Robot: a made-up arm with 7 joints. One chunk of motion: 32 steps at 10 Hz.
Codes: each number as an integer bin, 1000 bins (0 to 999) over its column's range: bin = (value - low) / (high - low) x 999, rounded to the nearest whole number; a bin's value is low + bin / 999 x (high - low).
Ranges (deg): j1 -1..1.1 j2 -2..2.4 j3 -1.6..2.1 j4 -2.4..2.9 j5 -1.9..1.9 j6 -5..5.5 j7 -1..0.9
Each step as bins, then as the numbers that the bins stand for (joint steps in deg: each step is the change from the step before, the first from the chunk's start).
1 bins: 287 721 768 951 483 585 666
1 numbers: -0.397 1.176 1.244 2.645 -0.063 1.149 0.267
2 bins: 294 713 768 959 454 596 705
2 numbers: -0.382 1.140 1.244 2.688 -0.173 1.264 0.341
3 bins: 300 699 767 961 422 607 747
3 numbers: -0.369 1.079 1.241 2.698 -0.295 1.380 0.421
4 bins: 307 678 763 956 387 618 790
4 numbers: -0.355 0.986 1.226 2.672 -0.428 1.495 0.503
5 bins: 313 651 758 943 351 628 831
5 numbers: -0.342 0.867 1.207 2.603 -0.565 1.601 0.580
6 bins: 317 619 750 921 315 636 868
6 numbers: -0.334 0.726 1.178 2.486 -0.702 1.685 0.651
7 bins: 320 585 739 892 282 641 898
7 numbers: -0.327 0.577 1.137 2.332 -0.827 1.737 0.708
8 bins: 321 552 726 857 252 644 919
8 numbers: -0.325 0.431 1.089 2.147 -0.941 1.769 0.748
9 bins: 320 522 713 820 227 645 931
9 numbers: -0.327 0.299 1.041 1.950 -1.037 1.779 0.771
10 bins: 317 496 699 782 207 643 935
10 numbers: -0.334 0.185 0.989 1.749 -1.113 1.758 0.778
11 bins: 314 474 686 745 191 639 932
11 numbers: -0.340 0.088 0.941 1.552 -1.173 1.716 0.773
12 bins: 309 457 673 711 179 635 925
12 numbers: -0.350 0.013 0.893 1.372 -1.219 1.674 0.759
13 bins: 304 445 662 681 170 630 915
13 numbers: -0.361 -0.040 0.852 1.213 -1.253 1.622 0.740
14 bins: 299 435 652 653 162 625 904
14 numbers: -0.371 -0.084 0.815 1.064 -1.284 1.569 0.719
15 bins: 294 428 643 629 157 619 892
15 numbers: -0.382 -0.115 0.781 0.937 -1.303 1.506 0.696
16 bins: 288 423 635 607 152 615 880
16 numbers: -0.395 -0.137 0.752 0.820 -1.322 1.464 0.674
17 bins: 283 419 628 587 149 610 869
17 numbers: -0.405 -0.155 0.726 0.714 -1.333 1.411 0.653
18 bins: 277 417 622 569 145 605 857
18 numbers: -0.418 -0.163 0.704 0.619 -1.348 1.359 0.630
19 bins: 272 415 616 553 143 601 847
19 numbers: -0.428 -0.172 0.681 0.534 -1.356 1.317 0.611
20 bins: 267 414 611 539 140 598 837
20 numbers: -0.439 -0.177 0.663 0.460 -1.367 1.285 0.592
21 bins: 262 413 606 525 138 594 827
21 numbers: -0.449 -0.181 0.644 0.385 -1.375 1.243 0.573
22 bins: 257 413 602 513 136 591 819
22 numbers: -0.460 -0.181 0.630 0.322 -1.383 1.212 0.558
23 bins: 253 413 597 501 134 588 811
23 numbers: -0.468 -0.181 0.611 0.258 -1.390 1.180 0.542
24 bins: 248 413 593 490 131 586 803
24 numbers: -0.479 -0.181 0.596 0.200 -1.402 1.159 0.527
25 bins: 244 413 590 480 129 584 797
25 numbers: -0.487 -0.181 0.585 0.147 -1.409 1.138 0.516
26 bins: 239 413 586 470 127 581 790
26 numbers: -0.498 -0.181 0.570 0.093 -1.417 1.107 0.503
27 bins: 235 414 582 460 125 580 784
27 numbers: -0.506 -0.177 0.556 0.040 -1.425 1.096 0.491
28 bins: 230 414 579 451 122 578 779
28 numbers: -0.517 -0.177 0.544 -0.007 -1.436 1.075 0.482
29 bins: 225 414 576 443 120 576 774
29 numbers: -0.527 -0.177 0.533 -0.050 -1.444 1.054 0.472
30 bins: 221 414 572 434 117 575 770
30 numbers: -0.535 -0.177 0.519 -0.097 -1.455 1.044 0.464
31 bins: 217 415 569 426 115 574 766
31 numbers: -0.544 -0.172 0.507 -0.140 -1.463 1.033 0.457
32 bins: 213 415 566 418 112 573 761
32 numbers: -0.552 -0.172 0.496 -0.182 -1.474 1.023 0.447
